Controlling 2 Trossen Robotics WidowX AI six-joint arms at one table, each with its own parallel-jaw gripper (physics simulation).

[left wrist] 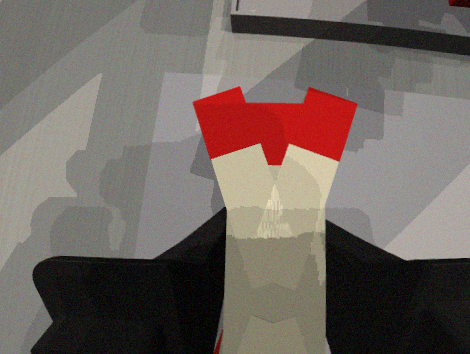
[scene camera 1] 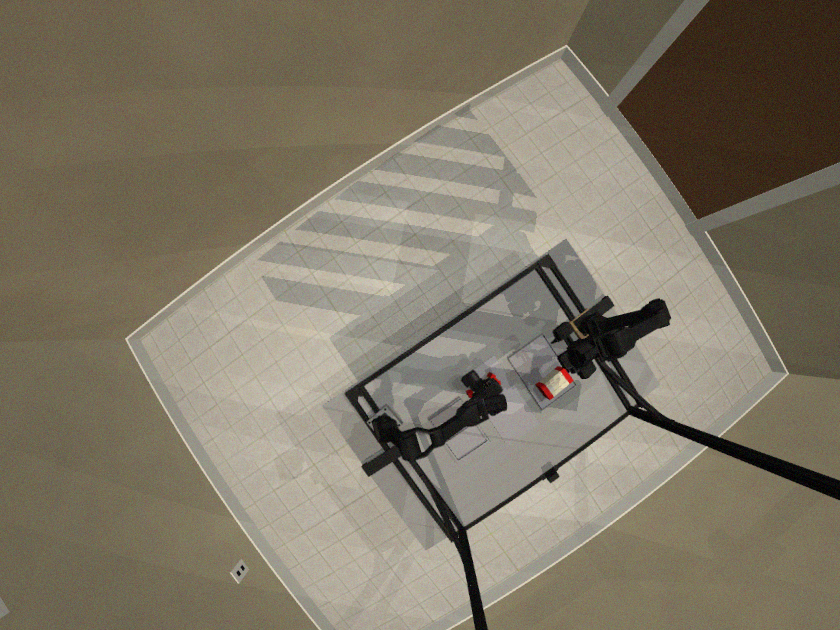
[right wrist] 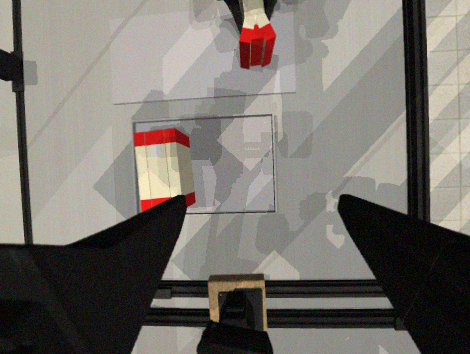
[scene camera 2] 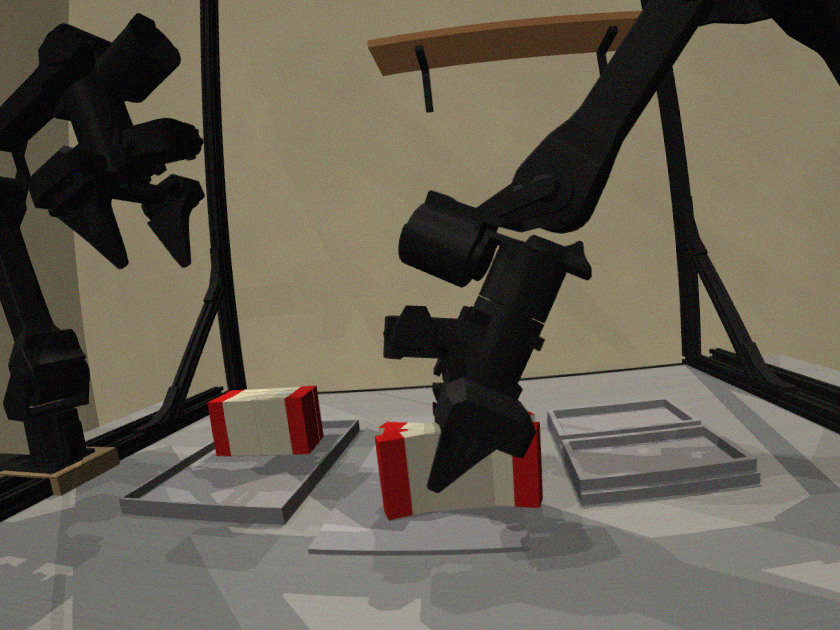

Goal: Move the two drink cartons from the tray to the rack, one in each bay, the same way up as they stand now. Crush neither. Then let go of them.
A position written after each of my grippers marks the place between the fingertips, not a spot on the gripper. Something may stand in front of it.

My right gripper point(scene camera 2: 158, 266) is open and holds nothing. I also see my left gripper point(scene camera 2: 432, 482) and a pale mat point(scene camera 2: 358, 525).
My left gripper also shows in the left wrist view point(left wrist: 263, 214) and in scene camera 1 point(scene camera 1: 487, 383). My right gripper is seen too in scene camera 1 point(scene camera 1: 558, 354) and in the right wrist view point(right wrist: 261, 201). The pale mat also shows in the left wrist view point(left wrist: 394, 187), in scene camera 1 point(scene camera 1: 518, 419) and in the right wrist view point(right wrist: 154, 58).
